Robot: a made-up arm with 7 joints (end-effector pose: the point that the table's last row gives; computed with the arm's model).
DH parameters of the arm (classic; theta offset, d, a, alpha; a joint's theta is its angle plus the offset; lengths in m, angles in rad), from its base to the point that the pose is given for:
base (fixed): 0 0 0 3.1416
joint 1: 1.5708 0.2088 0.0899 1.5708
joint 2: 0 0.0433 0.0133 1.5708
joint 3: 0 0.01 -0.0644 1.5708
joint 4: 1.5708 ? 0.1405 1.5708
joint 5: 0.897 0 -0.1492 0
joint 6: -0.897 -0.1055 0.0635 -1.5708
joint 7: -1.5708 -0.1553 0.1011 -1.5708
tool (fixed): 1.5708 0.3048 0 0
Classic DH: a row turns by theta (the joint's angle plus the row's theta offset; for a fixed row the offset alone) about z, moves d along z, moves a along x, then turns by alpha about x.
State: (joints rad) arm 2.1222 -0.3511 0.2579 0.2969 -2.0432 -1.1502 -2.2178
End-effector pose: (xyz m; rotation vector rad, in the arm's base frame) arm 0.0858 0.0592 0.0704 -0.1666 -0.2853 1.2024
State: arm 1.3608 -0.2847 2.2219 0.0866 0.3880 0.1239 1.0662
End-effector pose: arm -0.1096 0.4565 0.2017 -0.7931 -0.6434 0.6247
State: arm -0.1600 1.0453 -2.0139 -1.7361 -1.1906 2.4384 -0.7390
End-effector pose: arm -0.0631 0.1121 -0.2393 0.0577 1.9275 2.4627
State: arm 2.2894 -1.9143 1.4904 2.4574 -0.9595 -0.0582 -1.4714
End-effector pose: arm 0.1037 0.0059 -0.5015 -0.9743 1.6653 -0.3257
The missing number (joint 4, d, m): -0.1571
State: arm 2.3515 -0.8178 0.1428 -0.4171 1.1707 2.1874 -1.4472
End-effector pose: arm -0.2569 -0.0368 -0.0098 -1.2347 -0.5552 0.8877
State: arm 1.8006 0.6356 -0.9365 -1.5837 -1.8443 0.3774 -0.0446
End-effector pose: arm -0.3898 -0.3108 -0.3681 1.5750 -1.5144 -0.4434
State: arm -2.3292 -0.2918 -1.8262 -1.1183 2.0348 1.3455 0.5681
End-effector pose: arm 0.0036 0.3497 -0.0315 -0.6802 1.7926 2.4661
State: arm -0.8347 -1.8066 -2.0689 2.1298 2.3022 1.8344 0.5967
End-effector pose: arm -0.0285 -0.2473 0.1213 1.2250 0.9467 -2.0528
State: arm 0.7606 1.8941 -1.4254 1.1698 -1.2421 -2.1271 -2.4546
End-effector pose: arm 0.1039 -0.3931 -0.2265 1.1755 -1.7317 0.9473
